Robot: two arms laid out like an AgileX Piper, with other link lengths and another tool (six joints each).
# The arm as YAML. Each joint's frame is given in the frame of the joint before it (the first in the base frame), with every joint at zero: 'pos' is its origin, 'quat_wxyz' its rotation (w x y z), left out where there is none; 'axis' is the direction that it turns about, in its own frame. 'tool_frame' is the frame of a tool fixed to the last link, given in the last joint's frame.
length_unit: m
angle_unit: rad
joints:
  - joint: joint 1
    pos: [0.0, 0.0, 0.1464]
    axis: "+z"
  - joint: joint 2
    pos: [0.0, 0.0, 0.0]
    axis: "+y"
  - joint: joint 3
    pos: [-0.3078, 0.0, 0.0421]
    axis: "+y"
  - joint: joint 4
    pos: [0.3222, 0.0, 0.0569]
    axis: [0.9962, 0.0, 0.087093]
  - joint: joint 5
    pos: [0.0, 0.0, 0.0]
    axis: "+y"
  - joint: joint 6
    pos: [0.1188, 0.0, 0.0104]
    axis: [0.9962, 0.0, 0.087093]
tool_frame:
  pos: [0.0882, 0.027, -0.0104]
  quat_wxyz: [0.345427, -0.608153, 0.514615, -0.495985]
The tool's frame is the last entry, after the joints.
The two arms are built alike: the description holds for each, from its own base.
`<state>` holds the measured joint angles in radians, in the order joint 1, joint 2, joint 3, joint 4, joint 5, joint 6, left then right.
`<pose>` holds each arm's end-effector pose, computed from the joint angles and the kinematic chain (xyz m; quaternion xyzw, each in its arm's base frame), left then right.
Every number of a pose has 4 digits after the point. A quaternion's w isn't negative.
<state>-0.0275 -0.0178 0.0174 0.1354 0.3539 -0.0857 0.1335 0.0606 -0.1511 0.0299 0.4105 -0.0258</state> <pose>0.2079 0.0316 0.1705 -0.6806 0.5744 -0.3665 0.2694 0.2015 0.0568 0.2279 -0.7178 0.5133 -0.3717 0.2882</pose>
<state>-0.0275 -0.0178 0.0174 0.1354 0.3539 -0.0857 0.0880 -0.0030 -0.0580 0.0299 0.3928 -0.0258</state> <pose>0.2079 0.0316 0.1705 -0.6806 0.5744 -0.3665 0.2694 0.2022 0.0473 0.1967 -0.7081 0.5312 -0.3744 0.2761</pose>
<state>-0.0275 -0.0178 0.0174 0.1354 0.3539 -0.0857 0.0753 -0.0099 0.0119 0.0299 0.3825 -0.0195</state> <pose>0.2079 0.0316 0.1705 -0.6806 0.5744 -0.3665 0.2694 0.2030 0.0448 0.1644 -0.7137 0.5438 -0.3570 0.2598</pose>
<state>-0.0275 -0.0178 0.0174 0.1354 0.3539 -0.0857 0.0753 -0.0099 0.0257 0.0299 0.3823 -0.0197</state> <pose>0.2079 0.0316 0.1705 -0.6806 0.5744 -0.3665 0.2694 0.2027 0.0448 0.1573 -0.7162 0.5454 -0.3525 0.2557</pose>
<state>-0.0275 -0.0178 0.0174 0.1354 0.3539 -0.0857 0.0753 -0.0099 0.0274 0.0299 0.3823 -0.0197</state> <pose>0.2079 0.0316 0.1705 -0.6806 0.5744 -0.3665 0.2694 0.2026 0.0448 0.1565 -0.7166 0.5455 -0.3519 0.2551</pose>
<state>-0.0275 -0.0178 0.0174 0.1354 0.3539 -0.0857 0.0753 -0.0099 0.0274 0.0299 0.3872 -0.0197</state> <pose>0.2079 0.0316 0.1705 -0.6806 0.5744 -0.3665 0.2694 0.2022 0.0448 0.1555 -0.7175 0.5460 -0.3502 0.2537</pose>
